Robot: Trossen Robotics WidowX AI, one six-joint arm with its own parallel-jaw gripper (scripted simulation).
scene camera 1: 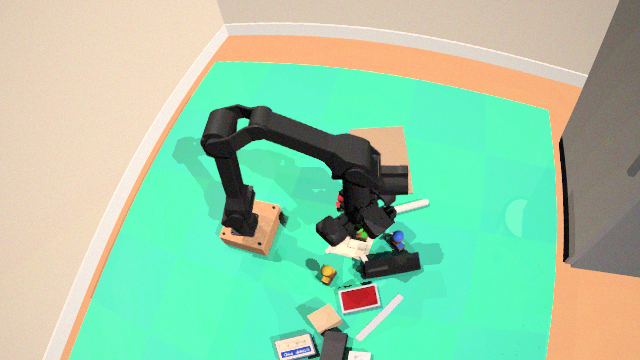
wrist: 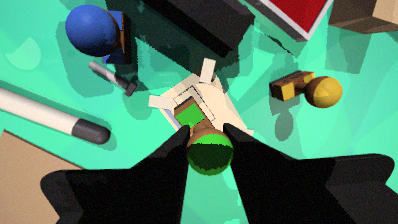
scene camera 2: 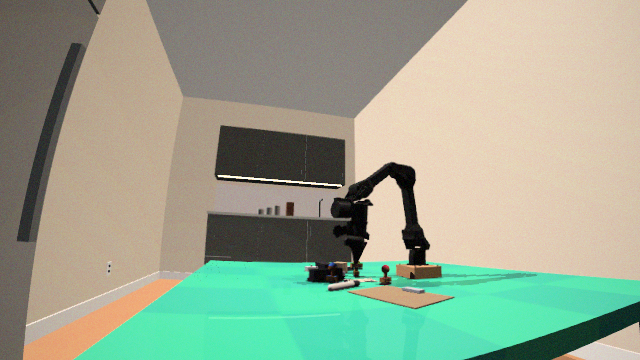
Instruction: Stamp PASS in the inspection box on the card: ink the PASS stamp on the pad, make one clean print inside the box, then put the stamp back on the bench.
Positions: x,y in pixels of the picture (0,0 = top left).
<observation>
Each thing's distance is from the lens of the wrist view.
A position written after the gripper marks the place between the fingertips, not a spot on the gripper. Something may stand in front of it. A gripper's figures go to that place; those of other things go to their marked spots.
gripper (wrist: pixel 206 129): 0.11 m
green-knobbed stamp (wrist: pixel 209 151): 0.08 m
yellow-knobbed stamp (wrist: pixel 322 92): 0.16 m
blue-knobbed stamp (wrist: pixel 108 36): 0.11 m
cream card (wrist: pixel 204 86): 0.17 m
The marked spots on the green-knobbed stamp and the blue-knobbed stamp are 0.09 m apart.
</observation>
